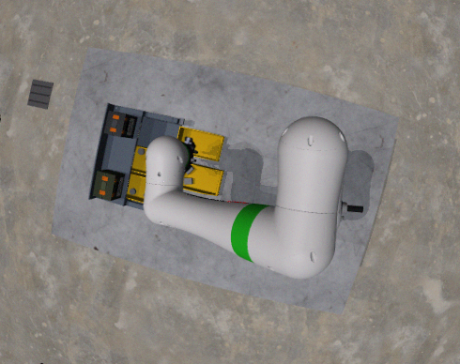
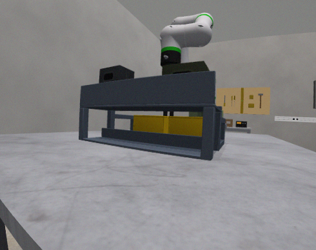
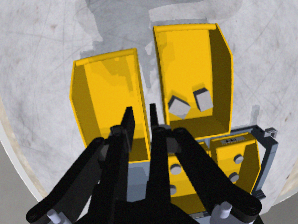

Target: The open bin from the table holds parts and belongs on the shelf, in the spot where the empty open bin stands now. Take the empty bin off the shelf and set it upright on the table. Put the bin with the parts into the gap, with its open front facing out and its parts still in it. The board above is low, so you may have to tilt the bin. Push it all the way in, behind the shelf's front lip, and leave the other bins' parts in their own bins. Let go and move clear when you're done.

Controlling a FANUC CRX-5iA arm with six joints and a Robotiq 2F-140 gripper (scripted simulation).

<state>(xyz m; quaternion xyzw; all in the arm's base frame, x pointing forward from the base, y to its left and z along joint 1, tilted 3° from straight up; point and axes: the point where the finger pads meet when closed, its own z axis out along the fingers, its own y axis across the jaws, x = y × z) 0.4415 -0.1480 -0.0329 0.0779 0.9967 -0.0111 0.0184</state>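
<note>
Now: the grey part 30 mm ahead of my hand, 60 mm to the left of it and 90 mm below it. The rest, counted from my hand: dark shelf 220 mm ahead, 30 mm to the left, 40 mm below; then black box 270 mm ahead, 100 mm to the right, 60 mm above.
</note>
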